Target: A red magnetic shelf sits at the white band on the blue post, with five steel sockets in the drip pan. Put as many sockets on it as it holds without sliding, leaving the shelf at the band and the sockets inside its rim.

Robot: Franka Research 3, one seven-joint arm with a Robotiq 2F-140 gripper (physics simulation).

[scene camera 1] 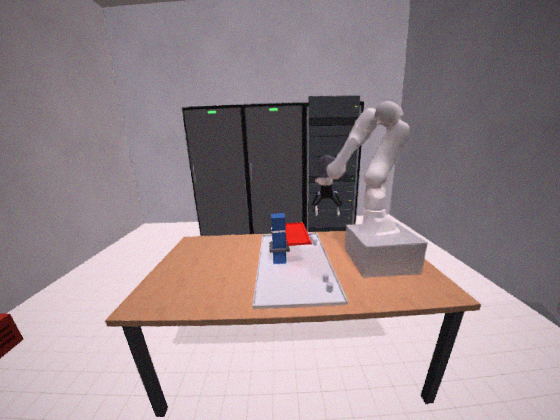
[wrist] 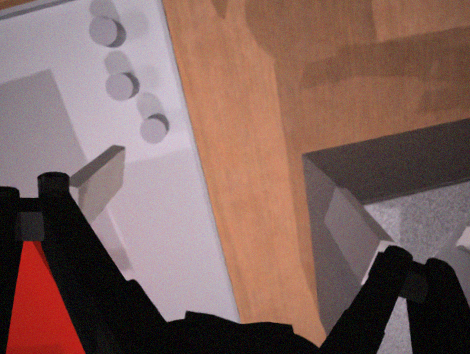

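The red shelf [scene camera 1: 298, 234] [wrist: 42, 305] sticks out from the right of the blue post [scene camera 1: 279, 254], at about the height of its white band [scene camera 1: 278, 231]. No socket shows on its visible surface. Two grey sockets [scene camera 1: 325, 278] [scene camera 1: 329, 288] stand in the drip pan [scene camera 1: 295, 297] [wrist: 170, 200] near its front right corner. Three sockets [wrist: 103, 31] [wrist: 120, 86] [wrist: 154, 129] stand in a slanting row along the pan's edge in the wrist view. My gripper [scene camera 1: 327, 212] [wrist: 230, 186] is open and empty, pointing down, high above the table and right of the shelf.
A grey collar [scene camera 1: 272, 249] surrounds the post's lower part. The grey robot base block [scene camera 1: 392, 262] [wrist: 380, 170] stands right of the pan on the wooden table [scene camera 1: 200, 280] [wrist: 240, 150]. Dark cabinets [scene camera 1: 220, 175] and an equipment rack [scene camera 1: 334, 106] stand behind the table.
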